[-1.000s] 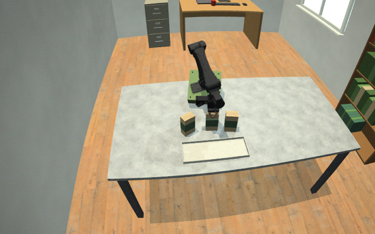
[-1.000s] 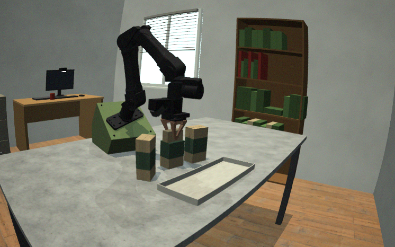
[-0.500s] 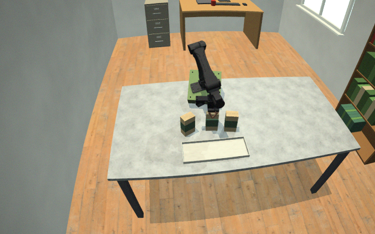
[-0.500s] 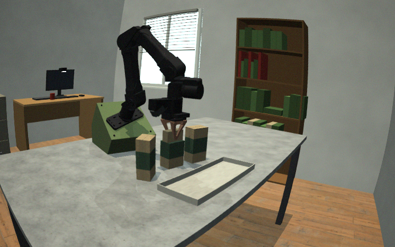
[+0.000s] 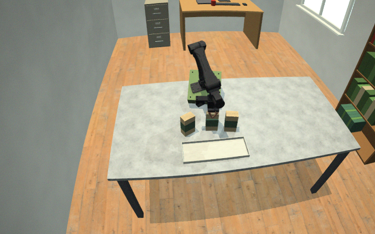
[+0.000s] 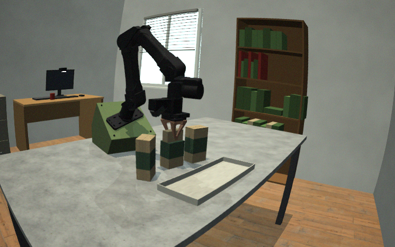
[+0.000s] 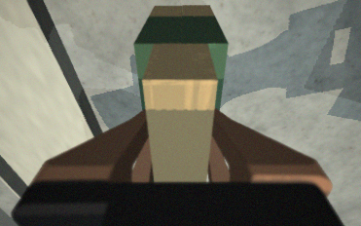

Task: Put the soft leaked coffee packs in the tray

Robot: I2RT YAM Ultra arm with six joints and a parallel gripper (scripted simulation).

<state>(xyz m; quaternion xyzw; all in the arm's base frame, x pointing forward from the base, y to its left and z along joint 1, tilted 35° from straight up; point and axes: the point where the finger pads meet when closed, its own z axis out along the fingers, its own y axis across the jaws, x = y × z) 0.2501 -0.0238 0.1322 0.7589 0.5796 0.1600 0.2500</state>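
My hand is 180 mm short of the shallow tray, 110 mm above it and 50 mm to the left of it.
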